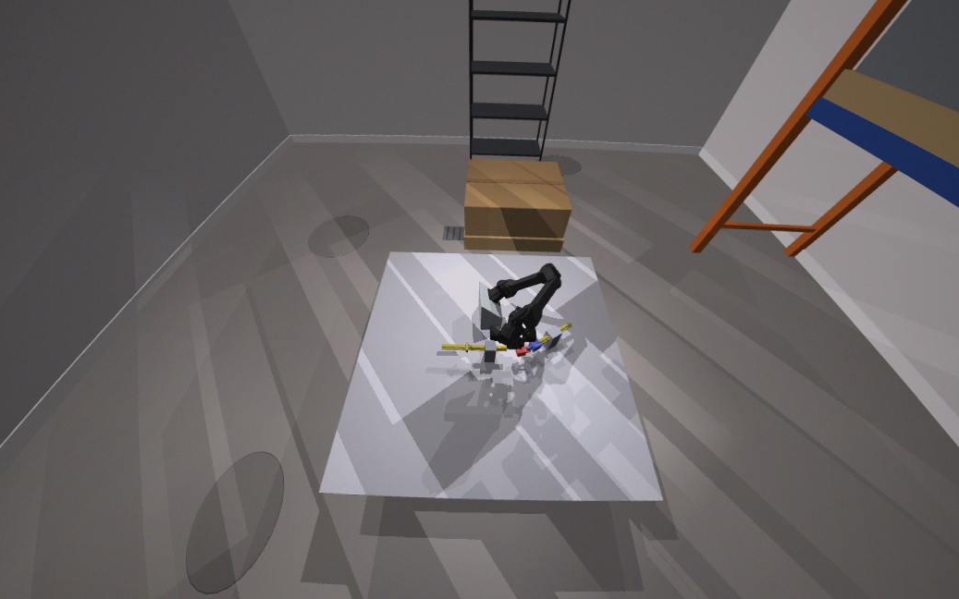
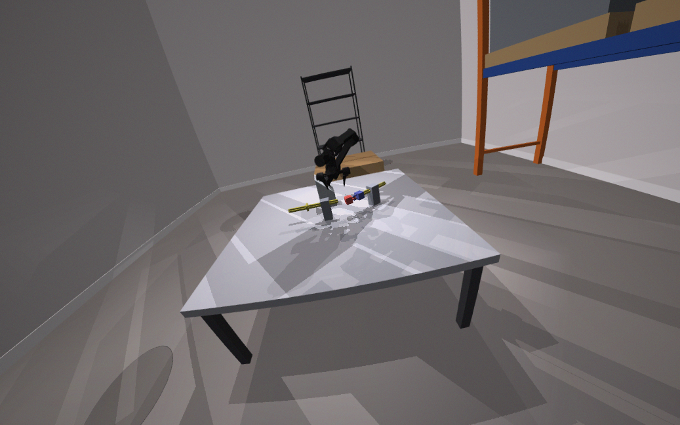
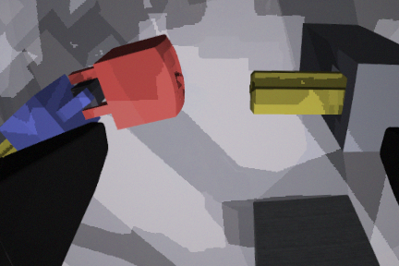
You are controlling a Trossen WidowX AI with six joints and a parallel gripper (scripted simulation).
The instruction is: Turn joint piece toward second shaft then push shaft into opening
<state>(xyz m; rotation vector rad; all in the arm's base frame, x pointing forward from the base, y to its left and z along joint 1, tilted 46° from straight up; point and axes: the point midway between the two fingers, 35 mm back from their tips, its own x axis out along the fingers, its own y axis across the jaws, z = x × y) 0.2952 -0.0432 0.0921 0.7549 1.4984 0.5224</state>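
My gripper tip is 9 cm above the red joint piece and 6 cm to the right of it.
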